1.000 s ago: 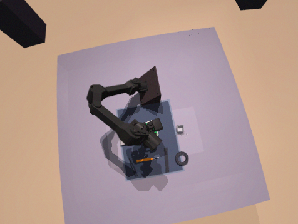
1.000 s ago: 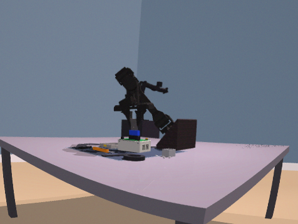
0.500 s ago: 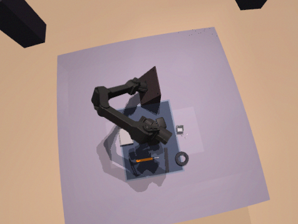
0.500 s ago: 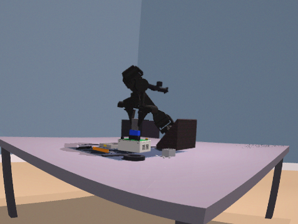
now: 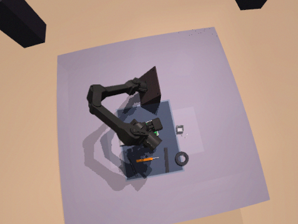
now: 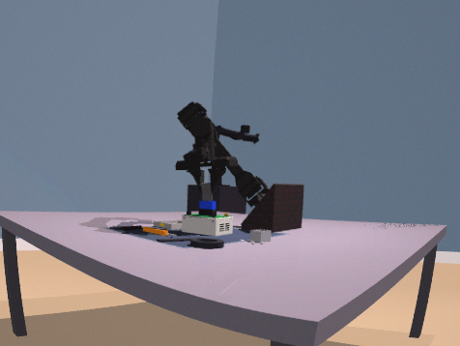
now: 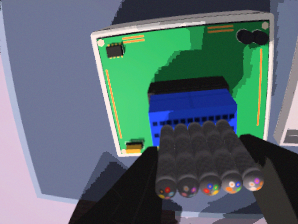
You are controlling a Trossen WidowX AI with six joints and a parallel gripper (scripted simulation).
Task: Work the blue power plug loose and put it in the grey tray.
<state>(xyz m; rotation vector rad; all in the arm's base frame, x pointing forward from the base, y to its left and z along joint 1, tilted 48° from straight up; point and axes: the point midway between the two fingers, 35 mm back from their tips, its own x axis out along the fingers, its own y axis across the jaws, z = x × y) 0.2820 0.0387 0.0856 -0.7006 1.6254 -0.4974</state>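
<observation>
My gripper tip is 30 mm above the blue power plug. Round my gripper tip: black bar (190 mm ahead, 120 mm below, 90 mm to the left); then grey tray (140 mm to the right, 120 mm below); then dark blue mat (120 mm below, 50 mm ahead).
</observation>
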